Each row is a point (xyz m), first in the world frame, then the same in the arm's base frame.
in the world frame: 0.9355 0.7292 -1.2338
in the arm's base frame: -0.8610 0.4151 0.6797
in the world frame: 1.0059 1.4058 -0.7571
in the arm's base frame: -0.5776 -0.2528 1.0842
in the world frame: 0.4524 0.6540 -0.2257
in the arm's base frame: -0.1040 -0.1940 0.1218
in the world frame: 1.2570 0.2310 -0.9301
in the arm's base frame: -0.3482 0.8297 0.5854
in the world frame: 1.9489 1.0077 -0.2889
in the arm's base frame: 0.2773 0.3400 1.5140
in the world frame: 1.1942 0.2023 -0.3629
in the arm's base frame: 0.1480 0.5848 0.4429
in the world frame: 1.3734 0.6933 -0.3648
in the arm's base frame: 0.0854 0.3098 0.8830
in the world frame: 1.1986 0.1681 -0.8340
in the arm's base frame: -0.2663 0.8071 0.4886
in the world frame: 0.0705 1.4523 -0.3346
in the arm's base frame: -0.5384 -0.9453 0.3262
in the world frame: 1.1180 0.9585 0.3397
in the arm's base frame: 0.5632 -0.3117 0.7514
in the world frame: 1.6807 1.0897 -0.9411
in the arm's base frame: -0.4257 0.4090 1.4422
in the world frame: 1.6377 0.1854 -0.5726
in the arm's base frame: 0.1197 0.9132 0.8067
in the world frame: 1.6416 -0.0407 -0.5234
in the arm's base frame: 0.2225 1.0645 0.6650
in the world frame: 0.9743 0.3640 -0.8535
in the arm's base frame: -0.4124 0.5522 0.4359
